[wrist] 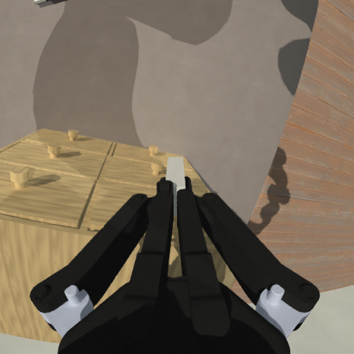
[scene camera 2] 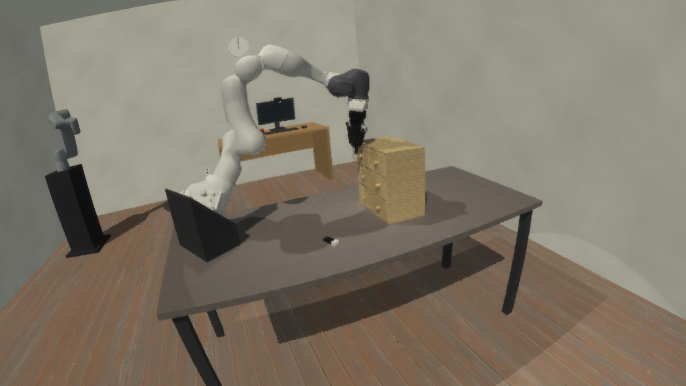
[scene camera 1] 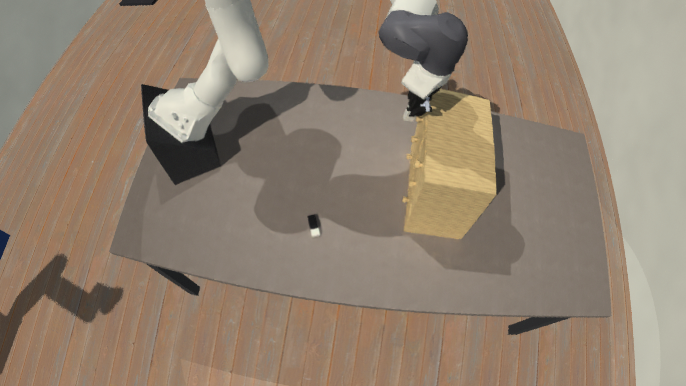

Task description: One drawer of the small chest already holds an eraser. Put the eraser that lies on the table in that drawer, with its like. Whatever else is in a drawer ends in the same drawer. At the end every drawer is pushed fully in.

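The eraser (scene camera 1: 314,225) (scene camera 2: 331,241), black and white, lies on the table (scene camera 1: 350,280) (scene camera 2: 270,265); its edge shows at the top left of the wrist view (wrist: 47,1). The small wooden chest (scene camera 1: 460,150) (scene camera 2: 406,185) (wrist: 40,270) stands on the table with two columns of knobbed drawers. The drawer fronts look flush, and what is inside is hidden. My gripper (scene camera 1: 411,116) (scene camera 2: 356,151) (wrist: 175,168) points down at the front top edge of the chest, at the column on the right in the wrist view. Its pads are together with nothing between them. They hide that column's top knob.
The arm's black base block (scene camera 1: 185,162) (scene camera 2: 200,230) stands at the opposite end of the table from the chest. Behind the table are a wooden desk (scene camera 2: 295,137) with a monitor (scene camera 2: 275,110) and another grey arm on a black pedestal (scene camera 2: 75,210).
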